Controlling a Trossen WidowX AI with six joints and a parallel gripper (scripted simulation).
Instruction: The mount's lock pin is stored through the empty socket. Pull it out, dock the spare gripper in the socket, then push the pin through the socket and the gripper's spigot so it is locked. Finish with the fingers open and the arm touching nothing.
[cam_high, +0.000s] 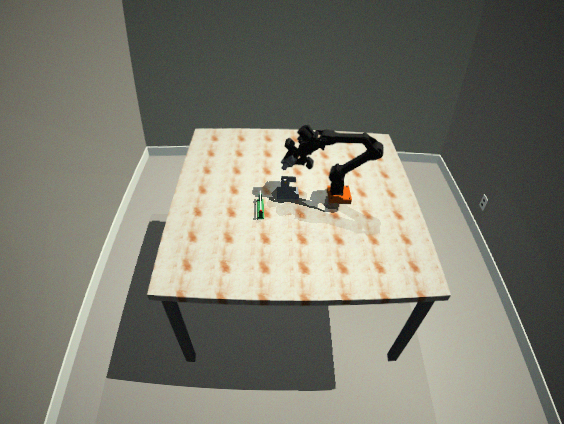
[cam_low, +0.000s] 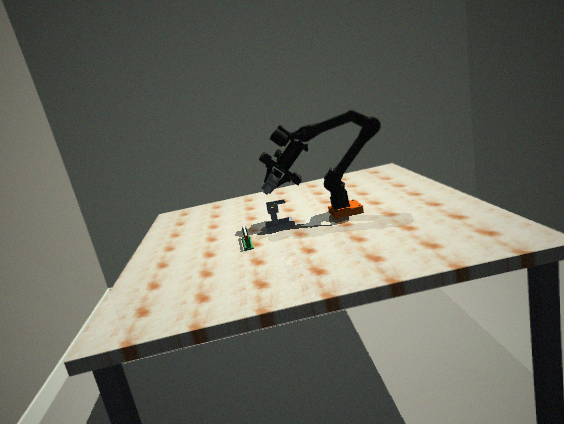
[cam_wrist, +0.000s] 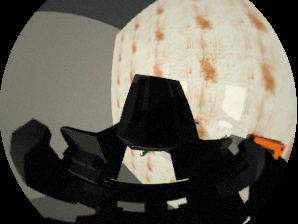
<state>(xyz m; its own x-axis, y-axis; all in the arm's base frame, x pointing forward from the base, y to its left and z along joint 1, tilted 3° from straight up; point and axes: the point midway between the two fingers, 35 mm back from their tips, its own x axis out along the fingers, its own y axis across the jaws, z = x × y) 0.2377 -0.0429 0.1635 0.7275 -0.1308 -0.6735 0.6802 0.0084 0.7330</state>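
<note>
The grey mount is 100 mm below my gripper tip, 80 mm to the left of it and 10 mm behind it. From my gripper tip the other things lie so: green holder (200 mm to the left, 130 mm below, 110 mm ahead); then spare gripper (10 mm to the left, 10 mm behind, 10 mm above).
</note>
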